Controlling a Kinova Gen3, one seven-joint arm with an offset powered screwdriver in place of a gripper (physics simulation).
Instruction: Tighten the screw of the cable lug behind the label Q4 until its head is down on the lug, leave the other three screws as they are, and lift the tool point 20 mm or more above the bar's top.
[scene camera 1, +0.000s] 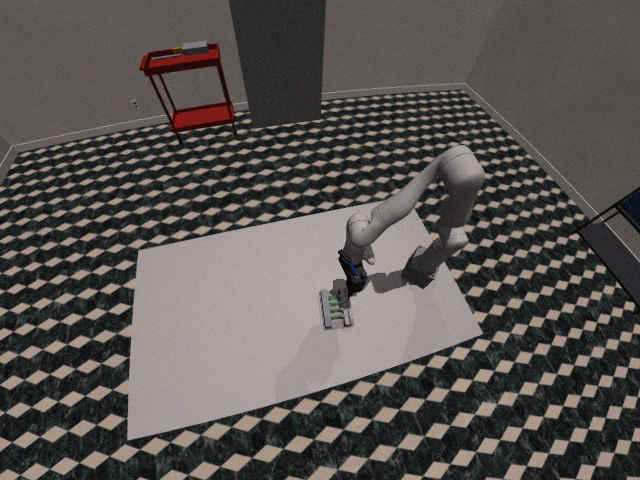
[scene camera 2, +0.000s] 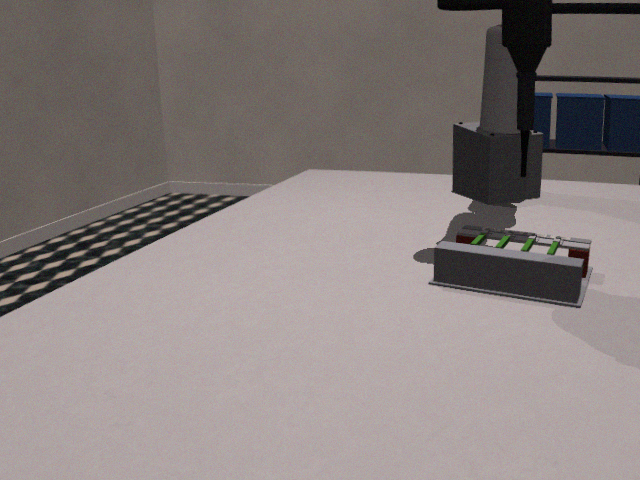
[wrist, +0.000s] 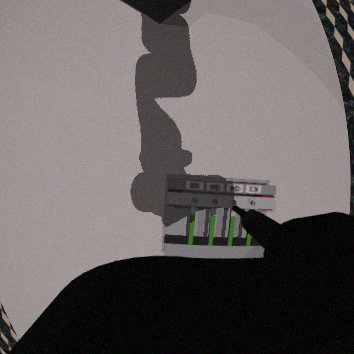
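Seen in the pictures: end effector, tool point: (scene camera 1: 347, 299) (scene camera 2: 523, 178) (wrist: 234, 207); arm's base, origin of the base link: (scene camera 1: 427, 263) (scene camera 2: 502, 128).
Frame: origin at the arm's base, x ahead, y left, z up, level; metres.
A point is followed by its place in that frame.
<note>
The screwdriver's tool point (scene camera 2: 523, 174) @(x 0.428, y 0.075, z -0.011 m) (wrist: 235, 206) @(x 0.422, y 0.073, z -0.005 m) is bare. In scene camera 2 it hangs well above the bar (scene camera 2: 578, 243) @(x 0.436, y 0.152, z -0.096 m) (wrist: 179, 199) @(x 0.424, y 0.009, z -0.096 m), with a visible gap. In scene camera 1 the bar (scene camera 1: 347, 316) @(x 0.437, y 0.126, z -0.090 m) is small and the tool point is hard to make out. In the wrist view the labels are upside down and blurred; the Q4 label (wrist: 236, 188) @(x 0.413, y 0.100, z -0.096 m) is third from the left. The tool point overlaps the screw place in line with it and hides that screw. The other screws (wrist: 195, 200) @(x 0.426, y 0.033, z -0.089 m) (wrist: 215, 201) @(x 0.430, y 0.064, z -0.089 m) (wrist: 252, 202) @(x 0.436, y 0.125, z -0.091 m) show as small round heads; their heights cannot be told.
Green cables (scene camera 1: 336, 310) @(x 0.475, y 0.093, z -0.091 m) (scene camera 2: 527, 244) @(x 0.481, y 0.088, z -0.089 m) (wrist: 212, 230) @(x 0.476, y 0.058, z -0.089 m) run from the bar to a grey block (scene camera 1: 325, 310) @(x 0.525, y 0.081, z -0.090 m) (scene camera 2: 506, 271) @(x 0.533, y 0.069, z -0.108 m) (wrist: 215, 250) @(x 0.511, y 0.063, z -0.091 m). The fixture stands on a white mat (scene camera 1: 217, 310) @(x 1.025, y -0.043, z -0.138 m) (scene camera 2: 258, 361) @(x 0.769, y -0.135, z -0.138 m) (wrist: 60, 150) @(x 0.332, y -0.208, z -0.138 m). A red cart (scene camera 1: 180, 65) and a dark pillar (scene camera 1: 281, 62) stand far back.
</note>
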